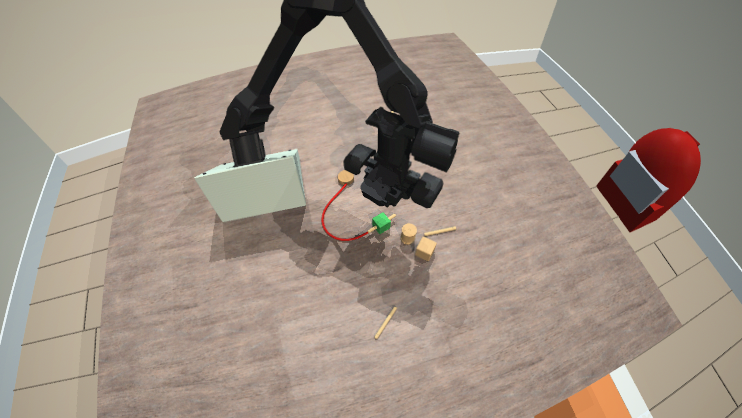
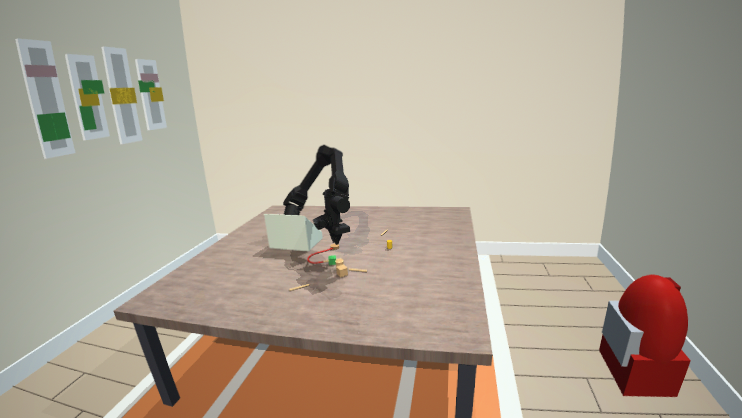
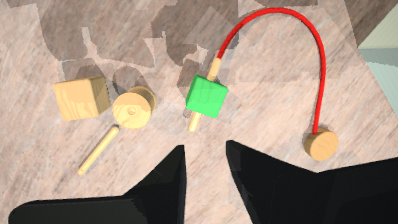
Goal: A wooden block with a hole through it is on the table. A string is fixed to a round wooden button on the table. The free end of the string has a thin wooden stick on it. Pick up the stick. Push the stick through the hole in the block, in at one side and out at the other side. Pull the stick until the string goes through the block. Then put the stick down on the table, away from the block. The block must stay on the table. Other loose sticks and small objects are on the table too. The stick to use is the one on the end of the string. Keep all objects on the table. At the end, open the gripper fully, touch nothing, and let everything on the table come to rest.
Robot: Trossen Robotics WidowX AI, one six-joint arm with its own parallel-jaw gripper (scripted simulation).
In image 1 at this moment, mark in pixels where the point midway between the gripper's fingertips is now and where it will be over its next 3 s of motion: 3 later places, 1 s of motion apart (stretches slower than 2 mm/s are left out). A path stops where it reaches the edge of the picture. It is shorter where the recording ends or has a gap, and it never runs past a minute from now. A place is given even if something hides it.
My gripper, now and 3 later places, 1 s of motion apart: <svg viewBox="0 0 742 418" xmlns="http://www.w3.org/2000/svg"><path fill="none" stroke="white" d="M390 200L395 204L393 216L393 217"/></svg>
